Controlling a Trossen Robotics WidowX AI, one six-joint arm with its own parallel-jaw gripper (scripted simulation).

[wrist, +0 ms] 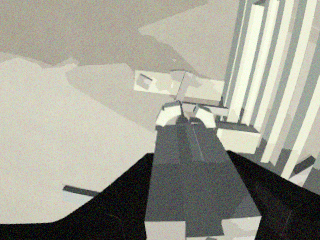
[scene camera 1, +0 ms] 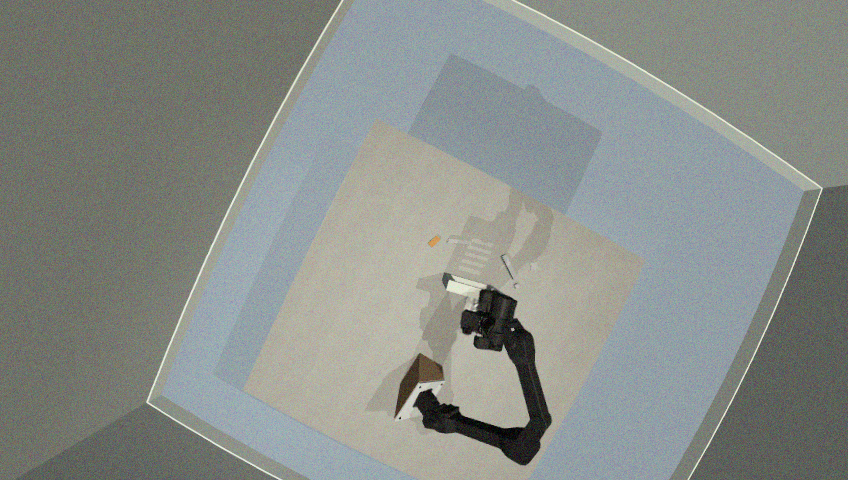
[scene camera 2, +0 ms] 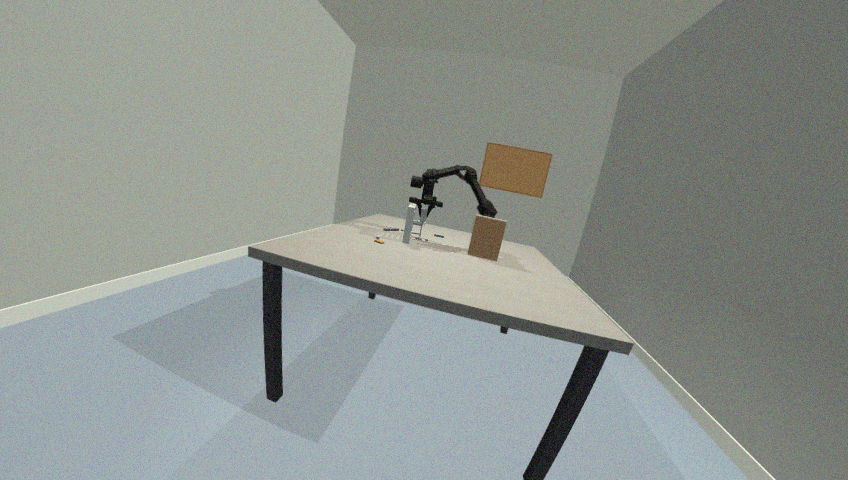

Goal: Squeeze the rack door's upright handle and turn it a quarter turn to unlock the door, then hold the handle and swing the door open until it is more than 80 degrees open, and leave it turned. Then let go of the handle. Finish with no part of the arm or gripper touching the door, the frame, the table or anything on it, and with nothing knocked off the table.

Labels:
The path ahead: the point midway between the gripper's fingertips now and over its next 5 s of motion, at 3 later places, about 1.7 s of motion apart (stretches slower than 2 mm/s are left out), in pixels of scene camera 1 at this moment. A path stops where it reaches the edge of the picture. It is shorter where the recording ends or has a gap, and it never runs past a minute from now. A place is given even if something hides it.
My gripper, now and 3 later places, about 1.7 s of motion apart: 480, 311; 463, 324; 437, 324; 429, 321

